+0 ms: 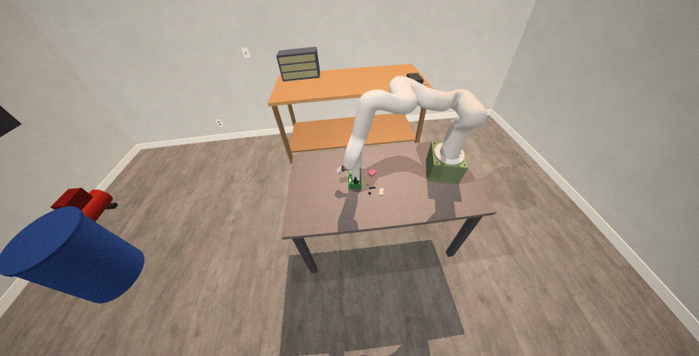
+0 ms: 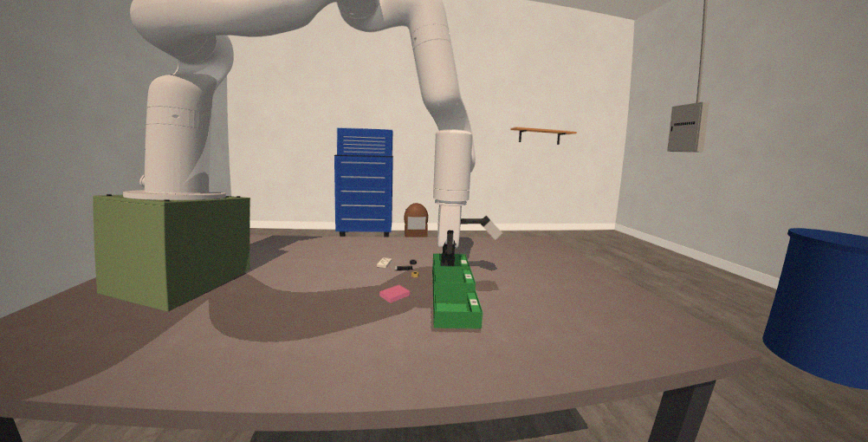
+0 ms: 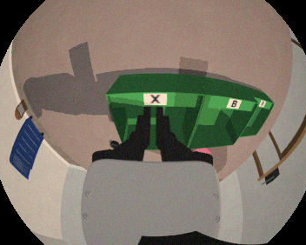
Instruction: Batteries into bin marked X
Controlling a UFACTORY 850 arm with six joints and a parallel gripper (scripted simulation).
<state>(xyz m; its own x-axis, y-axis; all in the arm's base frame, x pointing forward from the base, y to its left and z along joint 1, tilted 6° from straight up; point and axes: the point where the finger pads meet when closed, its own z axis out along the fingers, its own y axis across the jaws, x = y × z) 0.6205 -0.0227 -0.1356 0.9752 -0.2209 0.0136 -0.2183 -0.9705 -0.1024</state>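
The black cylinder is 100 mm behind my hand, 50 mm to the left of it and 30 mm below it. From my hand the other things lie so: green bin 10 mm behind, 90 mm to the right, 10 mm below; black round piece 70 mm behind, 100 mm to the left, 30 mm below; yellow ring 80 mm behind, 10 mm to the left, 30 mm below.
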